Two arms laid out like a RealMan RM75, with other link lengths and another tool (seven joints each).
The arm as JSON. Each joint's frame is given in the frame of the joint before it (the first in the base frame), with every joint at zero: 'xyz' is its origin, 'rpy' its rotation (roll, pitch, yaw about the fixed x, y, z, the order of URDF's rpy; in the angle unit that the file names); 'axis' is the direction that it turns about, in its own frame. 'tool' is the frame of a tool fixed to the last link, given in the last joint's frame.
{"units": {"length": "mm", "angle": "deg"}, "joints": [
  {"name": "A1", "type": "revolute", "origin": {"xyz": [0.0, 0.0, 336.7], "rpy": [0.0, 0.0, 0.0]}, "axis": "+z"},
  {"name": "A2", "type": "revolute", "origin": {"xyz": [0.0, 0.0, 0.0], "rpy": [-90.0, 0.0, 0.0]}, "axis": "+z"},
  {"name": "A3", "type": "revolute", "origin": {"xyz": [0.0, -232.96, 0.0], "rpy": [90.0, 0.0, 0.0]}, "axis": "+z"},
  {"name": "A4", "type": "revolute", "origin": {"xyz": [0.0, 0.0, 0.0], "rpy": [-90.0, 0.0, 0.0]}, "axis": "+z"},
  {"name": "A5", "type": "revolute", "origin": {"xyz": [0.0, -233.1, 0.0], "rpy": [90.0, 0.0, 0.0]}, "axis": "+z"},
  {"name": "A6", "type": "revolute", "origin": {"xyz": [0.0, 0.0, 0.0], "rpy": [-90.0, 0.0, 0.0]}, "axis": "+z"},
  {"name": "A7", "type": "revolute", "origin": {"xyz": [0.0, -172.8, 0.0], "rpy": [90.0, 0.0, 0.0]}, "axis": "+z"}
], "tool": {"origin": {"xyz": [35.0, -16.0, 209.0], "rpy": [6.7, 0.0, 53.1]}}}
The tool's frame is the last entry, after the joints.
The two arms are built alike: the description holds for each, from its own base.
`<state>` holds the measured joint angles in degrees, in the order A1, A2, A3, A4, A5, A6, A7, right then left.
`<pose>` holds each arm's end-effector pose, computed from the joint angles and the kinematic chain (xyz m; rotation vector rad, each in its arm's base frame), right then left.
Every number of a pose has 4 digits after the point. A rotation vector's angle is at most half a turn.
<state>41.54 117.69 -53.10 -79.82 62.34 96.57 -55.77 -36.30 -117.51 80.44 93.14 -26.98 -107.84 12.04</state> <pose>0.0515 0.4534 -0.0312 -2.3573 1.7365 0.4496 -0.2372 0.4160 -0.0401 -2.7230 0.0721 0.8335</pose>
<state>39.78 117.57 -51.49 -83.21 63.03 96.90 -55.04 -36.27 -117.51 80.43 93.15 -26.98 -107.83 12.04</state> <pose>0.0524 0.4604 -0.0118 -2.3186 1.7193 0.5029 -0.2374 0.4160 -0.0401 -2.7229 0.0714 0.8333</pose>
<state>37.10 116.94 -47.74 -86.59 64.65 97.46 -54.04 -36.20 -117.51 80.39 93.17 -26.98 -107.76 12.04</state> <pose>0.0599 0.4716 0.0217 -2.2376 1.7254 0.5958 -0.2375 0.4163 -0.0399 -2.7219 0.0698 0.8320</pose>
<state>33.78 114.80 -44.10 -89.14 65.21 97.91 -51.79 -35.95 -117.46 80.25 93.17 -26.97 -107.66 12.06</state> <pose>0.0899 0.4835 0.0611 -2.1023 1.7582 0.6436 -0.2393 0.4165 -0.0391 -2.7202 0.0624 0.8311</pose>
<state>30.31 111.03 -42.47 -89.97 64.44 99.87 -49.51 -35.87 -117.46 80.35 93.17 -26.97 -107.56 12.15</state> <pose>0.1401 0.4797 0.0886 -1.9800 1.8079 0.5825 -0.2396 0.4164 -0.0394 -2.7204 0.0651 0.8316</pose>
